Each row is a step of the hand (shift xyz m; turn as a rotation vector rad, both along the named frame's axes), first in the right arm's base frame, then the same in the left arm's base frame.
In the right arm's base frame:
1: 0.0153 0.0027 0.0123 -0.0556 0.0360 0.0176
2: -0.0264 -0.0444 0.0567 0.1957 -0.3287 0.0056
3: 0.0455 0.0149 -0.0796 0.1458 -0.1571 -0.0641
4: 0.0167 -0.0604 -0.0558 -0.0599 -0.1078 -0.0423
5: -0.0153 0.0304 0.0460 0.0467 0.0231 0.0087
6: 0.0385 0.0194 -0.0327 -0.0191 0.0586 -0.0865
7: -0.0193 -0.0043 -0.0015 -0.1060 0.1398 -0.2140
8: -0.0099 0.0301 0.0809 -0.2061 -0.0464 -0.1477
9: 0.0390 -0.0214 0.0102 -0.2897 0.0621 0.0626
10: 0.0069 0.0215 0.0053 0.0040 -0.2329 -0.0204
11: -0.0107 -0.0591 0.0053 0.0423 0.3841 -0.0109
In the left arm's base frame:
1: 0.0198 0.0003 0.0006 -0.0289 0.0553 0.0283
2: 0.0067 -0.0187 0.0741 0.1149 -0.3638 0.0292
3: -0.0090 -0.0199 -0.0903 0.0568 -0.2066 -0.0643
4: -0.0279 -0.0738 -0.0286 -0.0870 -0.0889 0.0390
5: 0.0192 0.0436 0.0317 0.0453 0.0079 -0.0259
6: 0.0138 -0.0025 -0.0523 -0.0586 0.0397 -0.0792
7: -0.0168 0.0020 0.0103 -0.1923 0.1128 -0.1639
8: 0.0441 0.0497 0.0560 -0.2574 -0.0093 0.0091
9: 0.0342 -0.0300 -0.0039 -0.1847 0.1665 0.1728
10: 0.0115 0.0187 -0.0076 -0.0400 -0.2193 0.0707
11: -0.0133 -0.0493 0.0320 0.0785 0.3351 -0.1760

